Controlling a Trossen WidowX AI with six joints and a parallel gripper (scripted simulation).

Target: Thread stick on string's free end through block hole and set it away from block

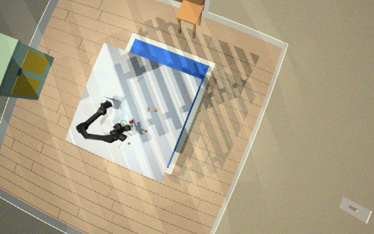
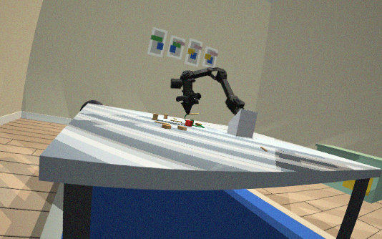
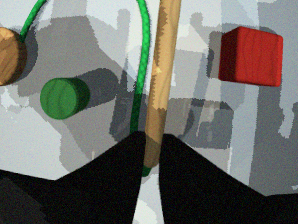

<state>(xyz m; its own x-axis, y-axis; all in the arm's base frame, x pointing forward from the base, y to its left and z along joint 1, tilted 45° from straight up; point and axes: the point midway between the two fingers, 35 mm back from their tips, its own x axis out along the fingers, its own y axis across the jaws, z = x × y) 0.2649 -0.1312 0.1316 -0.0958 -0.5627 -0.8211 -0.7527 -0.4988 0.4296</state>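
Right now my gripper tip is 1 cm short of the red block, 7 cm to the right of it and 4 cm above it. The rest, counted from my gripper tip: stick 11 cm behind, 58 cm to the left, 6 cm below; then round wooden button 10 cm behind, 4 cm to the right, 5 cm below.
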